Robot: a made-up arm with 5 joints. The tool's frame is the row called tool. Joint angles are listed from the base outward.
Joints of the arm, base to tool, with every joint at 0 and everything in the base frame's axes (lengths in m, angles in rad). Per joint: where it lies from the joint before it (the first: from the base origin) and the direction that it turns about. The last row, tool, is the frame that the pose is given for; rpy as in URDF.
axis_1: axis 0 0 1 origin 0.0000 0.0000 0.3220
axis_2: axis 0 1 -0.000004 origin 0.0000 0.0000 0.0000
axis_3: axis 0 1 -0.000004 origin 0.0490 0.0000 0.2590
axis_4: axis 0 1 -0.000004 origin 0.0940 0.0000 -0.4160
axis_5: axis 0 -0.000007 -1 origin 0.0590 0.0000 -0.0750
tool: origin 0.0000 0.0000 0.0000 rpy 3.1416 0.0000 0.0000
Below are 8 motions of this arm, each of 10 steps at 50 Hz.
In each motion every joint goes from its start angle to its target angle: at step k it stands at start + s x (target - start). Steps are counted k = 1, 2, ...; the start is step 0. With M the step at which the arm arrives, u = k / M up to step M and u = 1 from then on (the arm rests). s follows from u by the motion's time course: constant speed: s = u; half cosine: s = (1 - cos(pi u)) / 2; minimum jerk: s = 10 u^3 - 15 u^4 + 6 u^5.
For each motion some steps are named. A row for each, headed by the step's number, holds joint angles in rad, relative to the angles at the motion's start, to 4 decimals.
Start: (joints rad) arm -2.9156 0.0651 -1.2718 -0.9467 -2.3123
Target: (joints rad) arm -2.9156 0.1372 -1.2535 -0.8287 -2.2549
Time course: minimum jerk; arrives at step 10
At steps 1, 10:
1: 0.0000 0.0006 0.0002 0.0010 0.0005
10: 0.0000 0.0721 0.0183 0.1180 0.0574

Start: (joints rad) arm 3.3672 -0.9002 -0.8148 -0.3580 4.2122
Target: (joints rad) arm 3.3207 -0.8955 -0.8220 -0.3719 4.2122
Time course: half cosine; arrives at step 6
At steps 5, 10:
5: -0.0434 0.0044 -0.0067 -0.0130 0.0000
10: -0.0465 0.0047 -0.0072 -0.0139 0.0000

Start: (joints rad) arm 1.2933 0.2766 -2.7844 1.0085 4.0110
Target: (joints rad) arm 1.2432 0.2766 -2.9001 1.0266 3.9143
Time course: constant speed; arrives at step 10
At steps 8, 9, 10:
8: -0.0401 0.0000 -0.0926 0.0145 -0.0774
9: -0.0451 0.0000 -0.1041 0.0163 -0.0870
10: -0.0501 0.0000 -0.1157 0.0181 -0.0967

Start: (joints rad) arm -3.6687 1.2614 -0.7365 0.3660 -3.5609
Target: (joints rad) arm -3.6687 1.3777 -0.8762 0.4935 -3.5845
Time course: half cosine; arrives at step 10
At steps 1, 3, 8, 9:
1: 0.0000 0.0028 -0.0034 0.0031 -0.0006
3: 0.0000 0.0240 -0.0288 0.0263 -0.0049
8: 0.0000 0.1052 -0.1264 0.1153 -0.0213
9: 0.0000 0.1135 -0.1363 0.1244 -0.0230

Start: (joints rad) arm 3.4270 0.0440 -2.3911 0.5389 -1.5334
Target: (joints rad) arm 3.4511 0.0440 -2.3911 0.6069 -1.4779
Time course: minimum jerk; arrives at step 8
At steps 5, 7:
5: 0.0175 0.0000 0.0000 0.0493 0.0402
7: 0.0237 0.0000 0.0000 0.0669 0.0546

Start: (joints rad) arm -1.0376 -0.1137 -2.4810 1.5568 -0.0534
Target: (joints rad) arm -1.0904 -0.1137 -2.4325 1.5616 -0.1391
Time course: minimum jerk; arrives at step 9
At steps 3, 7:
3: -0.0111 0.0000 0.0102 0.0010 -0.0180
7: -0.0488 0.0000 0.0448 0.0044 -0.0792

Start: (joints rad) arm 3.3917 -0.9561 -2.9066 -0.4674 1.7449
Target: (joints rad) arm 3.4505 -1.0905 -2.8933 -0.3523 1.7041
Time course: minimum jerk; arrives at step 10
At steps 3, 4, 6, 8, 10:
3: 0.0096 -0.0219 0.0022 0.0188 -0.0067
4: 0.0187 -0.0427 0.0042 0.0365 -0.0130
6: 0.0401 -0.0917 0.0091 0.0786 -0.0278
8: 0.0554 -0.1266 0.0125 0.1084 -0.0384
10: 0.0588 -0.1344 0.0133 0.1151 -0.0408

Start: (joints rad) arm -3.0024 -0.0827 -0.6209 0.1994 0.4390
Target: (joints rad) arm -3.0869 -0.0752 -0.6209 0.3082 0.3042
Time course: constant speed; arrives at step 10
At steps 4, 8, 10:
4: -0.0338 0.0030 0.0000 0.0435 -0.0539
8: -0.0676 0.0060 0.0000 0.0870 -0.1078
10: -0.0845 0.0075 0.0000 0.1088 -0.1348

